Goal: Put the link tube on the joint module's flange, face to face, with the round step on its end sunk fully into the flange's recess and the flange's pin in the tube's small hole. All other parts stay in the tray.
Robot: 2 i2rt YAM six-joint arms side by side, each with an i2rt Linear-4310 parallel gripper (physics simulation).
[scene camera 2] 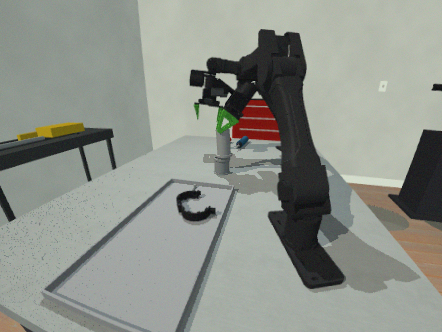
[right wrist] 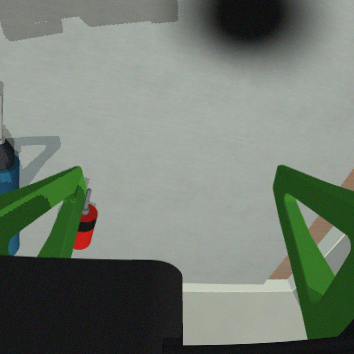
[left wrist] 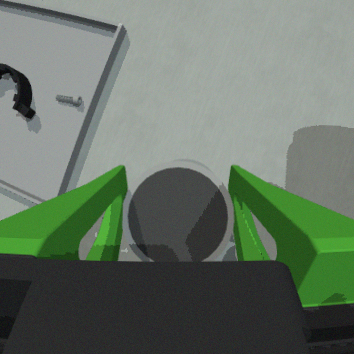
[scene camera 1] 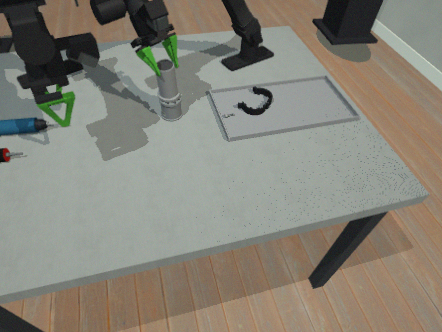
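Note:
The grey link tube stands roughly upright on top of the short grey joint module, which stands on the table. Light rings show where they meet; whether the step is fully sunk cannot be told, and the pin and small hole cannot be made out. My left gripper is shut on the tube near its open upper end, one finger on each side. My right gripper is open and empty above the table, at the left in scene camera 1.
The grey tray holds a black C-shaped clamp and a small screw. A blue tool and a red tool lie near my right gripper.

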